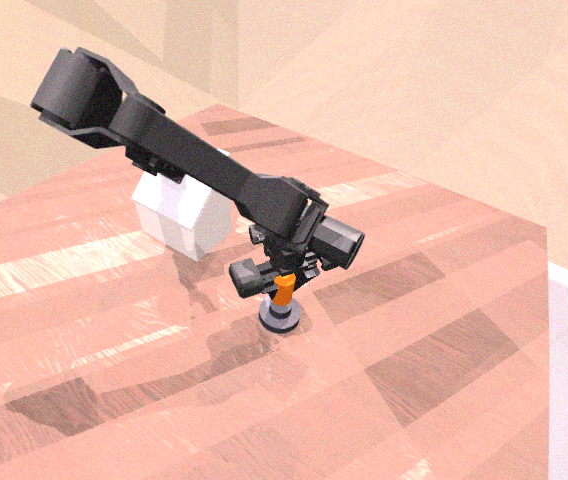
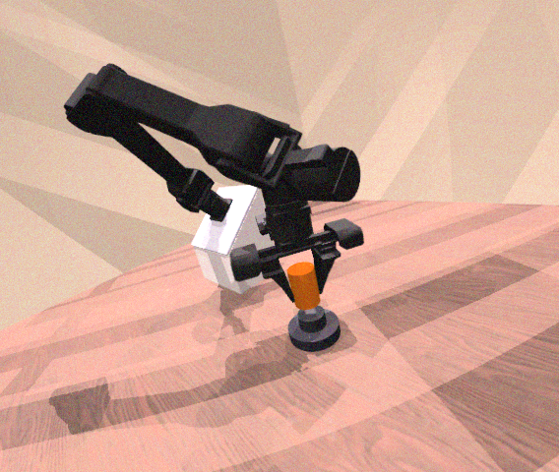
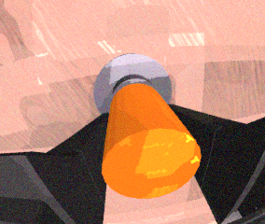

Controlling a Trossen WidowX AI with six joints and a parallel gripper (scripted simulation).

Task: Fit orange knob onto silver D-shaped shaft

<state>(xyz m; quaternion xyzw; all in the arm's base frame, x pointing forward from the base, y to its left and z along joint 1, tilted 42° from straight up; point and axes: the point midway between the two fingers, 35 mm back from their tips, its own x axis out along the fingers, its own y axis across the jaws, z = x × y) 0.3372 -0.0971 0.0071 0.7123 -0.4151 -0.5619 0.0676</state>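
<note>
Now: the round pedestal 4 cm below my gripper tip. The rest, counted from my gripper tip: orange knob: 3 cm above.
</note>
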